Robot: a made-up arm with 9 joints.
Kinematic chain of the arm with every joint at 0, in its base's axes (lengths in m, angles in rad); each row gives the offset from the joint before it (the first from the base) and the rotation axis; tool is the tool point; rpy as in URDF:
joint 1: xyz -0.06 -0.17 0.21 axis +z
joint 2: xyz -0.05 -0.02 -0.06 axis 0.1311 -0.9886 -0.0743
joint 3: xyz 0 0.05 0.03 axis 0.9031 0.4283 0.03
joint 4: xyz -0.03 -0.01 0 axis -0.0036 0.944 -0.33
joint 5: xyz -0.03 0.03 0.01 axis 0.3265 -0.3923 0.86
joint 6: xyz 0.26 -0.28 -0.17 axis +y
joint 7: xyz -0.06 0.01 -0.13 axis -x
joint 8: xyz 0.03 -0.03 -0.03 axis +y
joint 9: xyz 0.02 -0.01 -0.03 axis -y
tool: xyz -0.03 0.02 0.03 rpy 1.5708 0 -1.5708
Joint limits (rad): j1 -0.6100..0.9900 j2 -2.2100..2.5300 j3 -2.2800..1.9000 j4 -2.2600..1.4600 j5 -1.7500..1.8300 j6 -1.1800..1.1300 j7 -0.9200..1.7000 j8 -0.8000..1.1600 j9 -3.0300..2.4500
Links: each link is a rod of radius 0.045 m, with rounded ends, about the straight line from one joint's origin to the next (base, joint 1, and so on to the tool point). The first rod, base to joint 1, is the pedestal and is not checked.
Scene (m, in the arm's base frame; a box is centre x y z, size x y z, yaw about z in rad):
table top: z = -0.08
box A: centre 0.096 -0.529 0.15 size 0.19 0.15 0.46 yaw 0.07
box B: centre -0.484 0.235 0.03 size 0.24 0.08 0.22 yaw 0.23
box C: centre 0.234 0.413 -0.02 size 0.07 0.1 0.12 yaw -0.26
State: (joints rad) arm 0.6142 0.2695 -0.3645 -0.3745 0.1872 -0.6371 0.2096 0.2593 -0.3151
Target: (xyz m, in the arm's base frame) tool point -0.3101 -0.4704 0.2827
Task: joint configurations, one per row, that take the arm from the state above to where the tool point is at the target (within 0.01 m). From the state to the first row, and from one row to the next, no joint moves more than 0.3 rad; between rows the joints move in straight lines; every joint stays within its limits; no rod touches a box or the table.
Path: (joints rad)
1: 0.3694 0.4625 -0.4553 -0.3723 0.1688 -0.5974 0.1093 0.3576 -0.1993
2: 0.1245 0.6555 -0.5460 -0.3702 0.1504 -0.5578 0.0090 0.4558 -0.0835
3: -0.1203 0.8484 -0.6368 -0.3680 0.1320 -0.5181 -0.0913 0.5541 0.0322
4: -0.3652 1.0414 -0.7275 -0.3659 0.1136 -0.4785 -0.1916 0.6524 0.1480
5: -0.6100 1.2344 -0.8183 -0.3637 0.0952 -0.4388 -0.2920 0.7507 0.2638
6: -0.5030 0.9491 -0.8098 -0.3238 -0.0088 -0.1997 -0.2751 0.7935 0.2366
7: -0.3961 0.6638 -0.8014 -0.2838 -0.1128 0.0395 -0.2582 0.8363 0.2093
8: -0.2891 0.3785 -0.7930 -0.2439 -0.2168 0.2787 -0.2413 0.8791 0.1821
9: -0.3961 0.4645 -0.8265 -0.2145 -0.2261 0.2724 -0.0664 0.6663 0.0532
10: -0.5030 0.5505 -0.8601 -0.1851 -0.2355 0.2662 0.1085 0.4535 -0.0758
11: -0.6100 0.6366 -0.8937 -0.1557 -0.2448 0.2599 0.2833 0.2407 -0.2048

